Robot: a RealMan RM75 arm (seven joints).
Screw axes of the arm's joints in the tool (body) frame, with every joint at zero. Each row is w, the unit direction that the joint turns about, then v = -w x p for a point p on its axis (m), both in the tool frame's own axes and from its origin. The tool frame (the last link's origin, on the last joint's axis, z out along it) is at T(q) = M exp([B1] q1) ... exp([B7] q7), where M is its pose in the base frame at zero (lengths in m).
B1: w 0 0 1 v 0 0 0
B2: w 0 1 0 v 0.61 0 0
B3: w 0 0 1 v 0 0 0
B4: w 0 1 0 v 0.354 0 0
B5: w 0 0 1 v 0 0 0
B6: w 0 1 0 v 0.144 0 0
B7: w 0 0 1 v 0 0 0
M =
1 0 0 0
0 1 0 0
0 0 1 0.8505
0 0 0 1
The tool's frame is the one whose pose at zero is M.
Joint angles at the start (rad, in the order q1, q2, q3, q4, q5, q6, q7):
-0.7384 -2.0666 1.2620 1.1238 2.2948 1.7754 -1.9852
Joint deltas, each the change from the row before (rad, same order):
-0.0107 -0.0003 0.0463 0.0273 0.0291 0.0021 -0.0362
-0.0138 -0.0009 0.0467 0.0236 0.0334 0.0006 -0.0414
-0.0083 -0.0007 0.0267 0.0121 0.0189 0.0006 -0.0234
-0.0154 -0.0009 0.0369 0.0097 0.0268 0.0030 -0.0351
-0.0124 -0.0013 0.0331 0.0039 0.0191 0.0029 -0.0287
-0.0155 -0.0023 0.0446 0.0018 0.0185 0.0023 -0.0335
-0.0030 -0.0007 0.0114 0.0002 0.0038 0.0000 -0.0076
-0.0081 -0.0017 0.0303 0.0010 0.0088 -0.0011 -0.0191
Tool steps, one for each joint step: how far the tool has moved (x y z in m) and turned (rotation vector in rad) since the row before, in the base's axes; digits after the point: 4 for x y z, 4 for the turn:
0.0047 -0.0008 -0.0027 -0.0037 0.0583 -0.0196
0.0047 -0.0004 -0.0031 0.0012 0.0618 -0.0165
0.0027 -0.0003 -0.0019 0.0013 0.0347 -0.0096
0.0036 -0.0004 -0.0029 0.0000 0.0505 -0.0090
0.0025 -0.0011 -0.0032 -0.0033 0.0411 -0.0058
0.0032 -0.0021 -0.0050 -0.0075 0.0480 -0.0096
0.0006 -0.0007 -0.0014 -0.0021 0.0111 -0.0024
0.0017 -0.0017 -0.0036 -0.0049 0.0276 -0.0086

